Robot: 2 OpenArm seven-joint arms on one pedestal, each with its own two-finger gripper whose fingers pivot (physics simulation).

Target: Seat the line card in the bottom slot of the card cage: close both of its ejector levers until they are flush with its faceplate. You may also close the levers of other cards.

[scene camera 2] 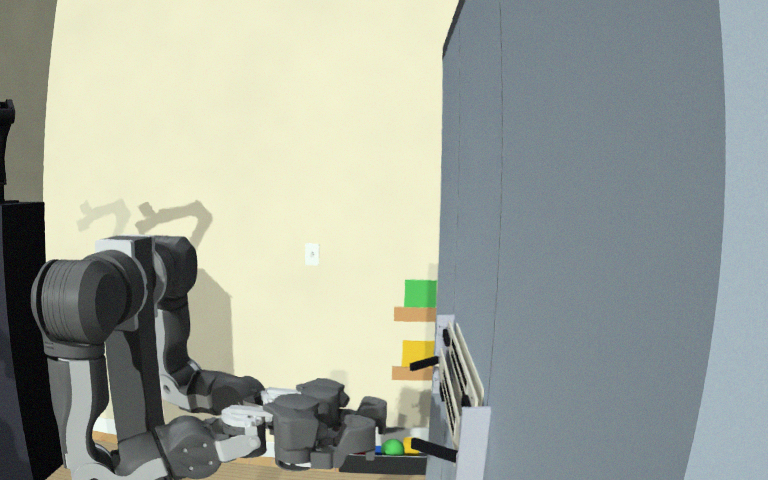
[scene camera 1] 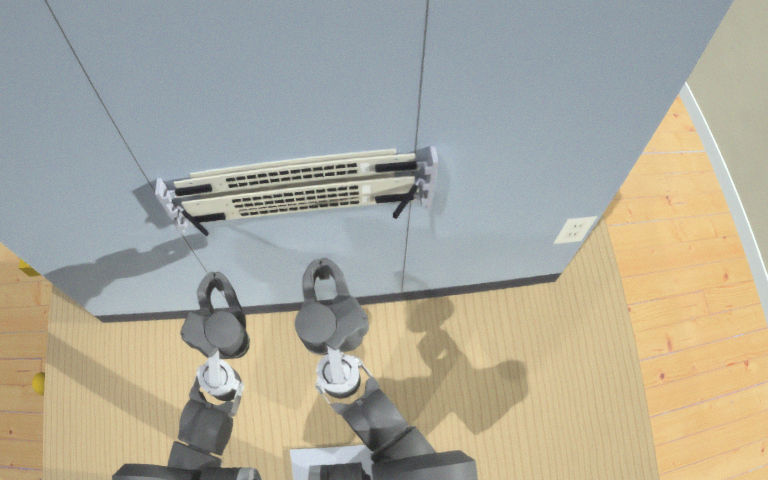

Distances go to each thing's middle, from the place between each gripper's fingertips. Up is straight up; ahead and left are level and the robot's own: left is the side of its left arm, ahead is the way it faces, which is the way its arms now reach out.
Scene:
Right now the line card (scene camera 1: 365,200) is 90 mm ahead of my left hand, 140 mm to the right of it and 50 mm above it.
The line card is 100 mm ahead of my right hand, 30 mm to the left of it and 10 mm above it.

